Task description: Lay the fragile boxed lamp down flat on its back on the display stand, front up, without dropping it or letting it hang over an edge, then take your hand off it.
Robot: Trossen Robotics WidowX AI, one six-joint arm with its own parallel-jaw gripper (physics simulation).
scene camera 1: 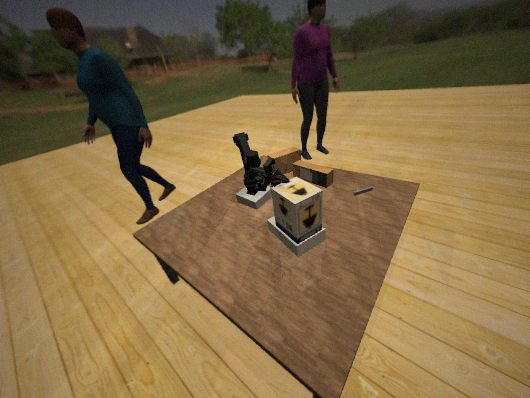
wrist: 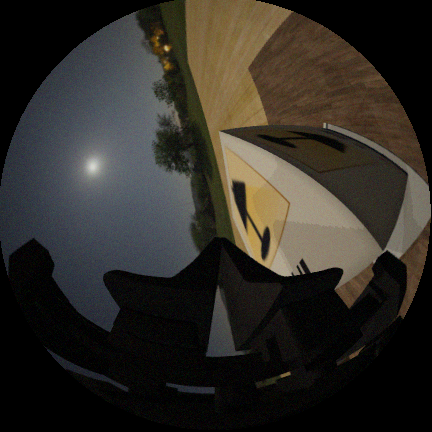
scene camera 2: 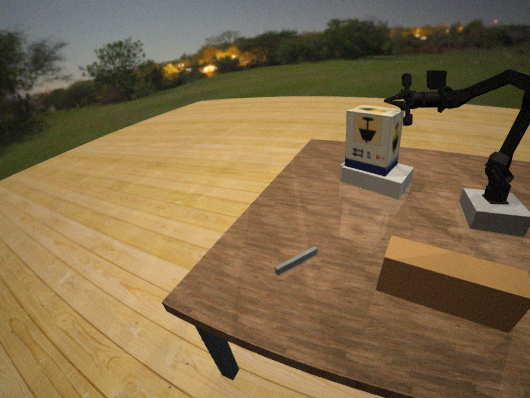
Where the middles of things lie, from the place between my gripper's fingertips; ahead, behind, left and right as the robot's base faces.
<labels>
The boxed lamp (scene camera 2: 373, 134) lies 3 cm ahead of my hand and 15 cm below it. Round my hand: stand (scene camera 2: 393, 185) 2 cm to the left, 29 cm below.
</labels>
